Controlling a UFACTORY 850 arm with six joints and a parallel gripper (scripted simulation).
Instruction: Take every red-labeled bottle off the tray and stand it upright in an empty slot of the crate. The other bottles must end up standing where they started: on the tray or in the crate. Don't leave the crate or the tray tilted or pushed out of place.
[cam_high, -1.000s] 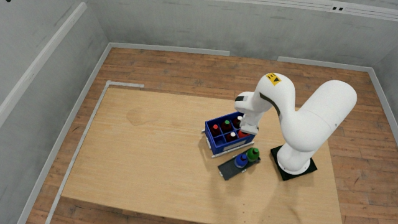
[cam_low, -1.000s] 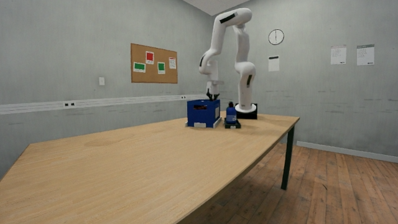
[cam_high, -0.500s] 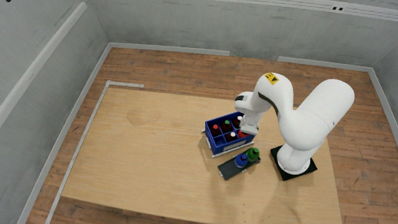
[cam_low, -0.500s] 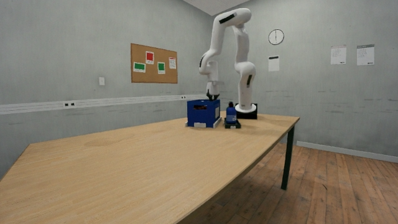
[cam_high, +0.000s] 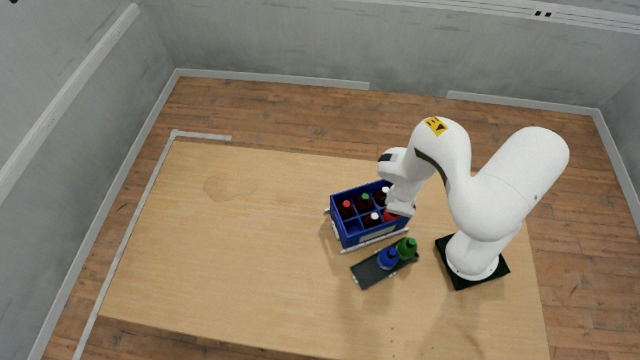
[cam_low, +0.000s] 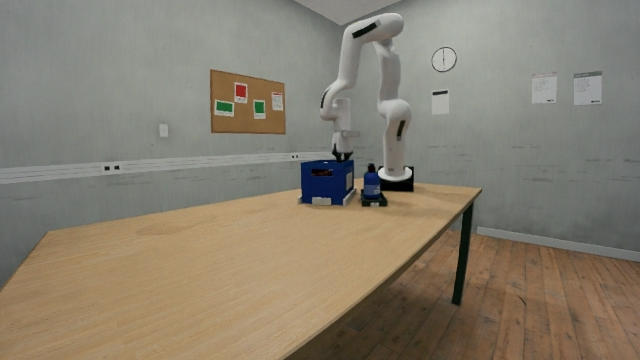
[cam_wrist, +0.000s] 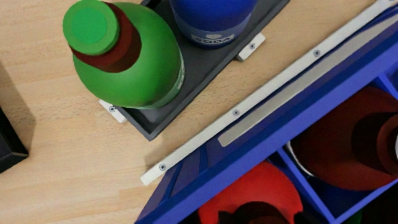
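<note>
Right now the red-labeled bottle is 7 cm below my hand. Round my hand: blue-labeled bottle: 2 cm ahead, 17 cm to the left, 7 cm below; green-labeled bottle: 6 cm behind, 13 cm to the left, 7 cm below; blue crate: 10 cm ahead, 1 cm to the right, 8 cm below.
</note>
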